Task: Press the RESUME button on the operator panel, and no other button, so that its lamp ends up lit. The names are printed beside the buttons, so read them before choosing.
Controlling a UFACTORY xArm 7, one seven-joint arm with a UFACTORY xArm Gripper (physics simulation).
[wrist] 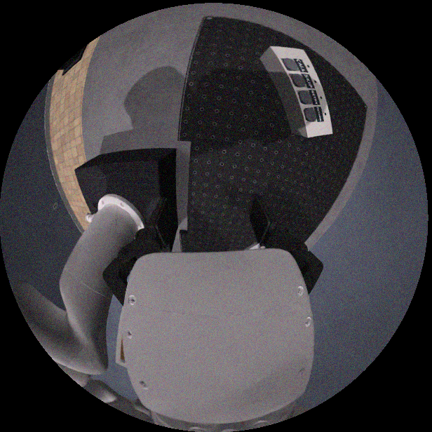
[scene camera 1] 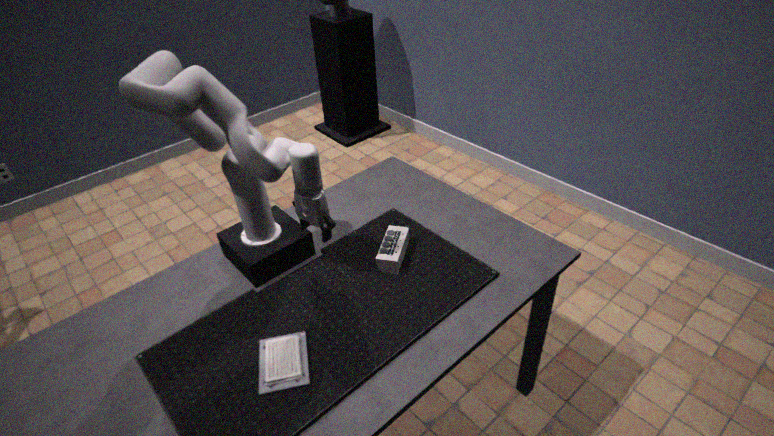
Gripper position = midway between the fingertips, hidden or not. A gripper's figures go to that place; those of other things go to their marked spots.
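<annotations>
The gripper (scene camera 1: 316,233) is 143 cm from the lens, while a printed block (scene camera 1: 283,364) sits 127 cm from the lens. The printed block is thus nearer to the lens than the gripper.
</annotations>
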